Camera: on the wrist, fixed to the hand. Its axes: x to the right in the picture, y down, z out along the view.
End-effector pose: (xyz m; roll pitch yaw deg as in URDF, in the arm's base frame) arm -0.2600 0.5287 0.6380 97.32 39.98 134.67
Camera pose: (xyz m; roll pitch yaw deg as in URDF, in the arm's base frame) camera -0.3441 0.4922 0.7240 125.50 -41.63 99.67
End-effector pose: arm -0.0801 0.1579 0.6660 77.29 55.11 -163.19
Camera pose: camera -0.0733 0.0449 0.7206 103.04 -32.30 -169.55
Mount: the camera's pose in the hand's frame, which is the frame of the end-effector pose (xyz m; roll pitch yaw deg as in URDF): -0.0298 0.0756 -0.0959 10.20 -18.07 87.45
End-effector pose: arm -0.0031 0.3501 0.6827 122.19 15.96 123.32
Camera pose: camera -0.0389 0.3301 0.8015 167.28 -37.03 49.04
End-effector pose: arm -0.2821 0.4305 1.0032 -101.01 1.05 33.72
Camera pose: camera -0.2475 0.3231 0.9479 -1.46 82.79 112.63
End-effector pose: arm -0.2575 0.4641 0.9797 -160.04 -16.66 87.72
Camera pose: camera -0.1557 0.4130 1.0328 -148.16 35.29 13.14
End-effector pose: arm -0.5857 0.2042 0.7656 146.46 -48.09 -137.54
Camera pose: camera -0.5110 0.2862 0.8247 -121.77 -12.08 122.46
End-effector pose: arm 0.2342 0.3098 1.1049 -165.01 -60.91 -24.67
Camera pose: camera 0.1222 0.2536 1.1144 -105.33 13.19 -83.97
